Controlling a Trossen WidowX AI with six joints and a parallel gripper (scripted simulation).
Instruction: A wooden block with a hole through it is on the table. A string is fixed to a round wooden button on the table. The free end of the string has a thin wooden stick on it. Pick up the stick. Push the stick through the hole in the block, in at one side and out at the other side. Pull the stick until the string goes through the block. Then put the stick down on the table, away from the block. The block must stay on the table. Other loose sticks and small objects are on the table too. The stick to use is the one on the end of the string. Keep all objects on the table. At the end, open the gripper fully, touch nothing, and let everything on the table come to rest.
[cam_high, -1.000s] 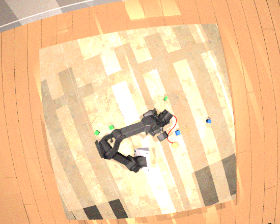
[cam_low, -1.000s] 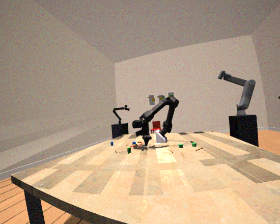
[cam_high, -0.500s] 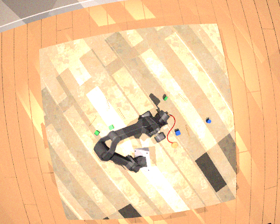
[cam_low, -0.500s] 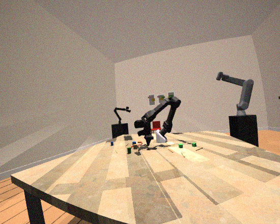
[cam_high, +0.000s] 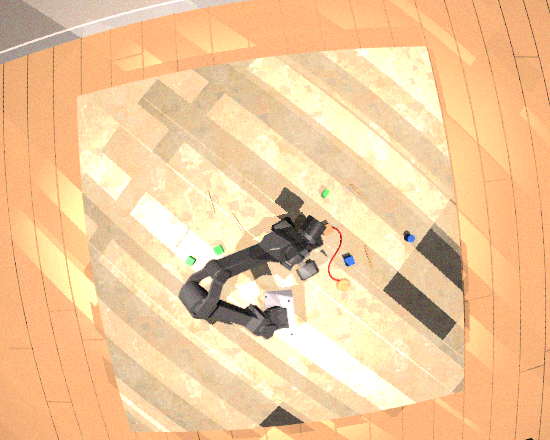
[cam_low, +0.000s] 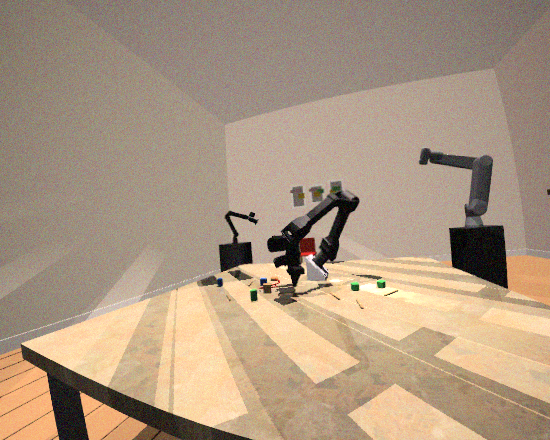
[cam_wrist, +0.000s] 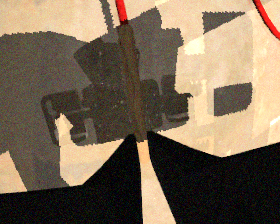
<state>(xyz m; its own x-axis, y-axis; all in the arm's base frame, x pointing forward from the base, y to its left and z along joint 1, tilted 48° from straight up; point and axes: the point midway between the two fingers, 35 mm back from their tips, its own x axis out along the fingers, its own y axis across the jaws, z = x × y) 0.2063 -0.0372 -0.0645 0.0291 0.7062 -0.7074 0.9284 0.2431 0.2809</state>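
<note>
My gripper tip is now 10 cm to the left of the wooden block, 4 cm short of it and 1 cm below it. From my gripper tip the other things lie so: blue cube (16 cm to the right, 7 cm behind, 1 cm above); then round wooden button (15 cm behind, 14 cm to the right); then thin wooden stick (4 cm to the right, 2 cm ahead, 1 cm above).
</note>
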